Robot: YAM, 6 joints.
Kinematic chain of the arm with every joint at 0, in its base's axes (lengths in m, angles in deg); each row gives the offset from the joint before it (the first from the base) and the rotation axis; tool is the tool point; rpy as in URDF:
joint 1: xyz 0 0 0.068 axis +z
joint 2: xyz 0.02 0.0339 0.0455 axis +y
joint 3: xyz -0.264 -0.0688 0 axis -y
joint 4: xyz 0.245 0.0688 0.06 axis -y
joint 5: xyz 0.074 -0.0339 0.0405 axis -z
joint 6: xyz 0.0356 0 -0.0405 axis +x
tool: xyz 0 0 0 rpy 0 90 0
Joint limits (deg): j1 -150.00..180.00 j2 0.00..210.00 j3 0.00..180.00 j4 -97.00..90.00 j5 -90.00..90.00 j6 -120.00..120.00
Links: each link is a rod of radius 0.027 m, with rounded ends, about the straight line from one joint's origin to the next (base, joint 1, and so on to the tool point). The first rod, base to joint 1, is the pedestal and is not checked.
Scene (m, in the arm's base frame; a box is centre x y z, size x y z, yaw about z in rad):
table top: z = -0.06
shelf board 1: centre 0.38 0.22 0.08 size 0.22 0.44 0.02 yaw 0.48
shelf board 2: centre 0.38 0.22 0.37 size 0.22 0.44 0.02 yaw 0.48
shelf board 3: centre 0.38 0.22 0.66 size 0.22 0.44 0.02 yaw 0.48
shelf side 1: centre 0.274 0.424 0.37 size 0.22 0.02 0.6 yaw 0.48
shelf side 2: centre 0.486 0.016 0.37 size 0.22 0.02 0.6 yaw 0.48
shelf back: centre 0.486 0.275 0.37 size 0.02 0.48 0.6 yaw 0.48
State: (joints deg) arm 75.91 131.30 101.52 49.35 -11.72 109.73
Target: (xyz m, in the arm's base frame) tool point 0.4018 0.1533 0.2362
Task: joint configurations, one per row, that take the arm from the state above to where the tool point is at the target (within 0.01 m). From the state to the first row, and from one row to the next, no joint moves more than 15 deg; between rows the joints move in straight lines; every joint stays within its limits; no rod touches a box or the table.
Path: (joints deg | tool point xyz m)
1: 74.94 118.81 88.11 42.61 -10.43 107.11 | 0.1224 0.4799 0.2938
2: 73.97 106.32 74.69 35.88 -9.14 104.49 | 0.1169 0.4274 0.2976
3: 73.01 93.84 61.28 29.14 -7.85 101.86 | 0.1080 0.3701 0.2891
4: 72.04 81.35 47.86 22.40 -6.56 99.24 | 0.0964 0.3105 0.2683
5: 71.07 68.86 34.45 15.66 -5.27 96.62 | 0.0827 0.2512 0.2356
6: 70.10 56.37 21.03 8.93 -3.98 94.00 | 0.0679 0.1949 0.1918
7: 56.19 59.33 21.30 19.87 -5.26 97.93 | 0.1193 0.1840 0.2028
8: 42.27 62.29 21.56 30.82 -6.54 101.86 | 0.1673 0.1576 0.2140
9: 28.35 65.25 21.83 41.77 -7.83 105.80 | 0.2071 0.1172 0.2253
10: 14.43 68.21 22.09 52.72 -9.11 109.73 | 0.2344 0.0661 0.2362
11: 16.35 81.84 35.93 51.36 -8.85 109.73 | 0.2909 0.0911 0.2510
12: 18.28 95.48 49.77 50.00 -8.59 109.73 | 0.3479 0.1205 0.2510
13: 20.20 109.12 63.61 48.64 -8.33 109.73 | 0.4018 0.1533 0.2362

